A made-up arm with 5 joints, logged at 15 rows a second.
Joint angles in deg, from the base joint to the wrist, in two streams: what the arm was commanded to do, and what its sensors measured. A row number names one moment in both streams.
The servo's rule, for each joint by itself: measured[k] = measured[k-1] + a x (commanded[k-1-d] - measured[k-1]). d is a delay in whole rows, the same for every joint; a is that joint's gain. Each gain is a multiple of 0.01, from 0.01 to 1. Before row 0 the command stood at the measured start. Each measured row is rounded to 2 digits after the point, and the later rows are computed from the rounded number. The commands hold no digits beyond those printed.
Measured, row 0:
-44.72, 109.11, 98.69, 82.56, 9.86
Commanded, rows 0 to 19:
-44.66, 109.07, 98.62, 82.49, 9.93
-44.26, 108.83, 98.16, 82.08, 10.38
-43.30, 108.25, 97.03, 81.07, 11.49
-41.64, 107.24, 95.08, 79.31, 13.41
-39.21, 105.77, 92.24, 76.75, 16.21
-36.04, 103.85, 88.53, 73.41, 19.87
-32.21, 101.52, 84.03, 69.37, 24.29
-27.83, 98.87, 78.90, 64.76, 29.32
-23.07, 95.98, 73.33, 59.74, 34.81
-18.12, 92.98, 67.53, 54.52, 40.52
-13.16, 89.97, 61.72, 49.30, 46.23
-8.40, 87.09, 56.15, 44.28, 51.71
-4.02, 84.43, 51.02, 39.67, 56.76
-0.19, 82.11, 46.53, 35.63, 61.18
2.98, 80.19, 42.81, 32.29, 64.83
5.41, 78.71, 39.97, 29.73, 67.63
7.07, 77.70, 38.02, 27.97, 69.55
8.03, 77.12, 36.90, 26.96, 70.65
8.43, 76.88, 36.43, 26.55, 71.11
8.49, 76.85, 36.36, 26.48, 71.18
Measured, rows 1 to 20:
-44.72, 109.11, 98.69, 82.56, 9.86
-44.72, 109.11, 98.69, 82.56, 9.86
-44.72, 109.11, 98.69, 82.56, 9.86
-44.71, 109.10, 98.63, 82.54, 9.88
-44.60, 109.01, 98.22, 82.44, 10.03
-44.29, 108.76, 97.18, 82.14, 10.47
-43.65, 108.26, 95.35, 81.52, 11.35
-42.58, 107.44, 92.64, 80.47, 12.81
-41.01, 106.26, 89.06, 78.92, 14.93
-38.90, 104.70, 84.68, 76.82, 17.74
-36.24, 102.78, 79.65, 74.17, 21.21
-33.08, 100.54, 74.15, 71.00, 25.29
-29.49, 98.05, 68.39, 67.37, 29.86
-25.57, 95.38, 62.59, 63.39, 34.77
-21.45, 92.64, 56.99, 59.19, 39.85
-17.27, 89.93, 51.80, 54.90, 44.92
-13.17, 87.35, 47.22, 50.66, 49.80
-9.29, 84.99, 43.38, 46.62, 54.31
-5.76, 82.92, 40.41, 42.90, 58.31
-2.68, 81.20, 38.33, 39.62, 61.68
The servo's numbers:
d 3
a 0.24 0.33 0.87 0.22 0.30

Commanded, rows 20 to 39:
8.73, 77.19, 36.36, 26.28, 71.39
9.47, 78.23, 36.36, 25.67, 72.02
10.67, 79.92, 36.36, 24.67, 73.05
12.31, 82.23, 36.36, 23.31, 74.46
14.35, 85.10, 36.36, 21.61, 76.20
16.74, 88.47, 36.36, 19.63, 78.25
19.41, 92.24, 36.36, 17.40, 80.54
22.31, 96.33, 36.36, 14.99, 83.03
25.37, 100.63, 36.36, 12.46, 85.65
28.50, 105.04, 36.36, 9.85, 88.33
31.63, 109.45, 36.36, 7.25, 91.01
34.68, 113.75, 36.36, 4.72, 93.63
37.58, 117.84, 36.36, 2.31, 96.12
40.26, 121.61, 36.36, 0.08, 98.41
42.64, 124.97, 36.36, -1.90, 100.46
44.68, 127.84, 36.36, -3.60, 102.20
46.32, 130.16, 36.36, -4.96, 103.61
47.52, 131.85, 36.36, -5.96, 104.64
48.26, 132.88, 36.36, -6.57, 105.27
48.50, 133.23, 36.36, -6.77, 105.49
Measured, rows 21 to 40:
-0.11, 79.85, 37.09, 36.83, 64.37
1.94, 78.87, 36.52, 34.57, 66.39
3.51, 78.20, 36.38, 32.79, 67.83
4.76, 77.87, 36.36, 31.36, 68.90
5.89, 77.99, 36.36, 30.11, 69.84
7.04, 78.63, 36.36, 28.91, 70.80
8.30, 79.82, 36.36, 27.68, 71.90
9.75, 81.56, 36.36, 26.34, 73.19
11.43, 83.84, 36.36, 24.86, 74.71
13.35, 86.61, 36.36, 23.22, 76.46
15.50, 89.82, 36.36, 21.41, 78.43
17.87, 93.39, 36.36, 19.44, 80.60
20.42, 97.23, 36.36, 17.33, 82.92
23.11, 101.26, 36.36, 15.11, 85.35
25.89, 105.38, 36.36, 12.82, 87.83
28.70, 109.49, 36.36, 10.51, 90.32
31.47, 113.49, 36.36, 8.22, 92.75
34.15, 117.28, 36.36, 5.99, 95.06
36.68, 120.76, 36.36, 3.88, 97.20
38.99, 123.86, 36.36, 1.94, 99.12

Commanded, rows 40 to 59:
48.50, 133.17, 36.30, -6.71, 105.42
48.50, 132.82, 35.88, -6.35, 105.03
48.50, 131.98, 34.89, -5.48, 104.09
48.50, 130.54, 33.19, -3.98, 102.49
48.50, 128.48, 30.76, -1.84, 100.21
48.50, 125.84, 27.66, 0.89, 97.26
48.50, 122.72, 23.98, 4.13, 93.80
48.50, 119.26, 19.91, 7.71, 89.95
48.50, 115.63, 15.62, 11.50, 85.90
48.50, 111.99, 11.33, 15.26, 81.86
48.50, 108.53, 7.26, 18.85, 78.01
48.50, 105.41, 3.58, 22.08, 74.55
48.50, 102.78, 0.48, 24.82, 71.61
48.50, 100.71, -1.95, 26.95, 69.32
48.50, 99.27, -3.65, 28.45, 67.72
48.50, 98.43, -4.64, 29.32, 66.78
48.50, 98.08, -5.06, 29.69, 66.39
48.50, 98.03, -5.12, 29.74, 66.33
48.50, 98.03, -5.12, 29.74, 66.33
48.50, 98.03, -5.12, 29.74, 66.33
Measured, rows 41 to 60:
41.04, 126.50, 36.36, 0.20, 100.78
42.77, 128.61, 36.36, -1.29, 102.13
44.15, 130.13, 36.36, -2.50, 103.14
45.19, 131.13, 36.31, -3.43, 103.82
45.98, 131.69, 35.94, -4.07, 104.18
46.58, 131.79, 35.03, -4.38, 104.15
47.04, 131.38, 33.43, -4.29, 103.65
47.39, 130.42, 31.11, -3.75, 102.62
47.66, 128.91, 28.11, -2.73, 101.01
47.86, 126.87, 24.52, -1.22, 98.85
48.01, 124.36, 20.51, 0.74, 96.18
48.13, 121.48, 16.26, 3.11, 93.10
48.22, 118.35, 11.97, 5.78, 89.73
48.29, 115.11, 7.87, 8.66, 86.21
48.34, 111.91, 4.14, 11.61, 82.71
48.38, 108.90, 0.96, 14.52, 79.38
48.41, 106.20, -1.57, 17.25, 76.36
48.43, 103.91, -3.38, 19.71, 73.77
48.45, 102.10, -4.48, 21.82, 71.67
48.46, 100.77, -4.98, 23.55, 70.09

